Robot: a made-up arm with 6 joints. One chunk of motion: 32 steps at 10 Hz.
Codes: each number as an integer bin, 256 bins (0 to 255) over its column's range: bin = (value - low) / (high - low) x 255, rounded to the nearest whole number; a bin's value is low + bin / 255 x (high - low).
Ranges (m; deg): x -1.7..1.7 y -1.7..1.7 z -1.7..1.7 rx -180..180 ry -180..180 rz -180..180
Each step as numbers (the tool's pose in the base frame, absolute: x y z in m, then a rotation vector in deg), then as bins.
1 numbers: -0.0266 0.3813 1.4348 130.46 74.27 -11.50
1 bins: 126 156 235 220 180 119
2 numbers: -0.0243 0.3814 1.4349 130.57 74.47 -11.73
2 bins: 126 156 235 220 180 119
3 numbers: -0.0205 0.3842 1.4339 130.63 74.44 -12.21
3 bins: 126 156 235 220 180 119
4 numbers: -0.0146 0.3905 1.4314 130.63 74.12 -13.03
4 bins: 126 157 235 220 180 118
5 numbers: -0.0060 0.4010 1.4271 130.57 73.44 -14.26
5 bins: 127 158 235 220 180 117
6 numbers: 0.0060 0.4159 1.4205 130.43 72.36 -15.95
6 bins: 128 159 234 220 179 116
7 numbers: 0.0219 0.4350 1.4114 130.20 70.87 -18.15
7 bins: 129 160 233 220 178 115
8 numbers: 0.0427 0.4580 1.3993 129.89 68.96 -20.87
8 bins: 131 162 232 220 176 113
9 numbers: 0.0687 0.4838 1.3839 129.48 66.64 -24.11
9 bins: 133 164 231 219 175 110
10 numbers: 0.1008 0.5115 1.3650 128.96 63.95 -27.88
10 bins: 135 166 230 219 173 108
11 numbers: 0.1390 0.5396 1.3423 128.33 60.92 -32.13
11 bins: 138 168 228 218 171 105
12 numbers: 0.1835 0.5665 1.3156 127.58 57.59 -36.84
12 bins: 141 170 226 218 168 101
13 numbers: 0.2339 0.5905 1.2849 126.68 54.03 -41.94
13 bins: 145 172 224 217 166 98
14 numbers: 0.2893 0.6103 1.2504 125.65 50.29 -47.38
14 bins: 149 173 221 217 163 94
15 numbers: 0.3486 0.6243 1.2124 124.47 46.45 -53.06
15 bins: 154 174 218 216 160 90
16 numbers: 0.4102 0.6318 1.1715 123.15 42.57 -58.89
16 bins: 158 175 215 215 158 86
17 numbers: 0.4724 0.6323 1.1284 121.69 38.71 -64.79
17 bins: 163 175 212 214 155 82
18 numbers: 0.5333 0.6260 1.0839 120.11 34.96 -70.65
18 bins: 167 174 209 213 152 77
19 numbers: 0.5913 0.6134 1.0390 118.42 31.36 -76.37
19 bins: 172 174 205 211 150 73
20 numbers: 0.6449 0.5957 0.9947 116.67 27.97 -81.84
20 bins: 176 172 202 210 147 70
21 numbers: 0.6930 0.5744 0.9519 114.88 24.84 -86.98
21 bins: 179 171 199 209 145 66
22 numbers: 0.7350 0.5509 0.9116 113.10 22.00 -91.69
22 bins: 183 169 196 208 143 63
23 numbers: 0.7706 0.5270 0.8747 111.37 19.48 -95.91
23 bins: 185 167 193 206 141 60
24 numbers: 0.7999 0.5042 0.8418 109.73 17.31 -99.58
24 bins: 187 165 191 205 140 57
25 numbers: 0.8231 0.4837 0.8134 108.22 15.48 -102.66
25 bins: 189 164 189 204 138 55
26 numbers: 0.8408 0.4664 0.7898 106.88 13.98 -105.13
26 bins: 191 162 187 203 137 53
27 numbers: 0.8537 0.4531 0.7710 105.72 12.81 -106.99
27 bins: 192 161 185 202 137 52
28 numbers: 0.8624 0.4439 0.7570 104.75 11.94 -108.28
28 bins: 192 161 184 202 136 51
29 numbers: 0.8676 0.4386 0.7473 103.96 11.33 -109.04
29 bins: 193 160 184 201 136 50
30 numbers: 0.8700 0.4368 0.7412 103.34 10.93 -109.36
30 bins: 193 160 183 201 135 50
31 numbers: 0.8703 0.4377 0.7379 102.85 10.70 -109.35
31 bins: 193 160 183 200 135 50
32 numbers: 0.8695 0.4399 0.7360 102.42 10.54 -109.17
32 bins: 193 160 183 200 135 50
